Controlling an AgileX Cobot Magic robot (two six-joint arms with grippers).
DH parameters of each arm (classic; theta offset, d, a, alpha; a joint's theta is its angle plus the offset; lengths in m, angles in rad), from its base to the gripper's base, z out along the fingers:
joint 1: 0 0.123 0 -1.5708
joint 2: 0.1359 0 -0.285 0
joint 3: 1.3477 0 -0.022 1.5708
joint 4: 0 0.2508 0 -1.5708
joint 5: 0 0 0.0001 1.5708
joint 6: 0 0.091 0 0
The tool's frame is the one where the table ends.
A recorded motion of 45 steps. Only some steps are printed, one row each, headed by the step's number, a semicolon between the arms.
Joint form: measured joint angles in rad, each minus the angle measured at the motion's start. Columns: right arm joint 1, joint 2, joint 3, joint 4, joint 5, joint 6; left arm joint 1, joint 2, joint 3, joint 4, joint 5, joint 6.
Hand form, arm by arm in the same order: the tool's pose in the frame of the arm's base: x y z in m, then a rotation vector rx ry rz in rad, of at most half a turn. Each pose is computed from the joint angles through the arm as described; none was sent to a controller.
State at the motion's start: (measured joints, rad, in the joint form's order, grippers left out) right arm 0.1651 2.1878 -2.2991 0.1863 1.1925 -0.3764; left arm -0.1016 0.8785 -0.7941 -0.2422 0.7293 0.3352
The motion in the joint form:
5: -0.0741 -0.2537 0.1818 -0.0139 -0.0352 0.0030; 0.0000 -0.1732 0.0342 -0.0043 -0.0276 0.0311
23: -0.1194 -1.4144 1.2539 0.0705 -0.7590 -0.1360; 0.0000 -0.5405 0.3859 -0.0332 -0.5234 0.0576
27: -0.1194 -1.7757 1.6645 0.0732 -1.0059 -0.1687; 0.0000 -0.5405 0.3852 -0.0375 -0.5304 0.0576
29: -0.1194 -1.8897 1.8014 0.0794 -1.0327 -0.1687; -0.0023 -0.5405 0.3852 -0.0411 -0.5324 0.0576
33: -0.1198 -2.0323 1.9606 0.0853 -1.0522 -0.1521; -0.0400 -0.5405 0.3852 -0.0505 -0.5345 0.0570
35: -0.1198 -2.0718 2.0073 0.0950 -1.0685 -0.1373; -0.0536 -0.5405 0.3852 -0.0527 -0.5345 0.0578
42: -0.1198 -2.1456 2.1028 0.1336 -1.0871 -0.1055; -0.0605 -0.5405 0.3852 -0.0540 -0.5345 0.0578
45: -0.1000 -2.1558 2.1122 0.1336 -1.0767 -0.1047; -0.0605 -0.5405 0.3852 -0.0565 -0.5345 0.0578
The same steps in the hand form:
5: 0.4263 0.0533 0.3920 -0.5458 2.3779 0.0988; 0.1299 -0.0277 0.3460 0.3854 2.0750 -0.1225
23: 0.1417 0.0162 0.4509 -0.3441 1.5965 -0.0914; 0.0805 -0.0133 0.3103 0.2233 1.5962 -0.0283
27: 0.0788 0.0080 0.3805 -0.2796 1.4165 -0.1660; 0.0805 -0.0132 0.3112 0.2181 1.5892 -0.0308
29: 0.0656 0.0068 0.3468 -0.2693 1.4151 -0.1645; 0.0805 -0.0134 0.3113 0.2169 1.5873 -0.0354
33: 0.0528 0.0058 0.3052 -0.2487 1.4159 -0.1491; 0.0799 -0.0166 0.3116 0.2396 1.5818 -0.0733
35: 0.0503 0.0054 0.2934 -0.2272 1.4102 -0.1314; 0.0797 -0.0177 0.3116 0.2496 1.5803 -0.0853
42: 0.0477 0.0052 0.2675 -0.1762 1.4192 -0.0738; 0.0795 -0.0182 0.3116 0.2542 1.5796 -0.0918
45: 0.0471 0.0064 0.2640 -0.1935 1.4259 -0.0544; 0.0795 -0.0183 0.3116 0.2526 1.5798 -0.0941

